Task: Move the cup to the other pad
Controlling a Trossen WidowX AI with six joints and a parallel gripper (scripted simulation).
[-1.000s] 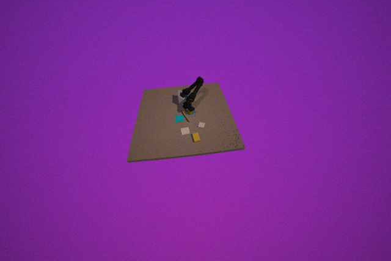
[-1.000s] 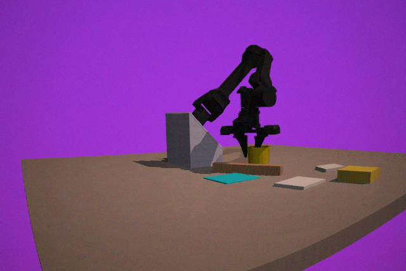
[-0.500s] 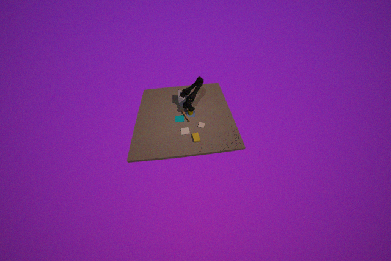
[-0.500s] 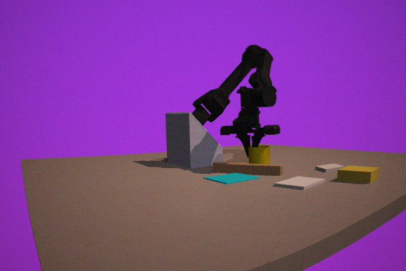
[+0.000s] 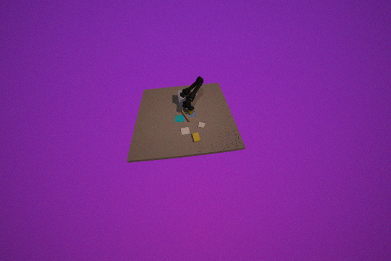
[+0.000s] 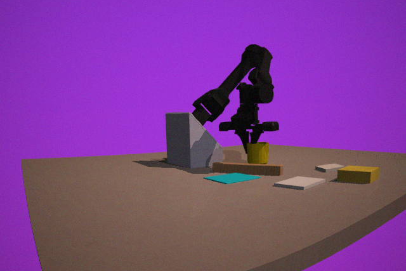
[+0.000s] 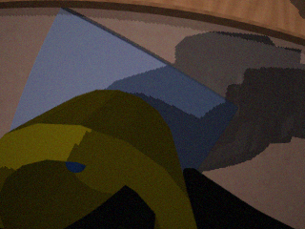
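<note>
The blue marble is 4 cm ahead of my gripper tip, 3 cm to the left of it and 2 cm below it. From my gripper tip the other things lie so: pale blue pad (6 cm below, 3 cm ahead, 2 cm to the left); wooden bar (6 cm to the right, 6 cm ahead, 4 cm below); yellow cup (2 cm to the left, 2 cm ahead).
</note>
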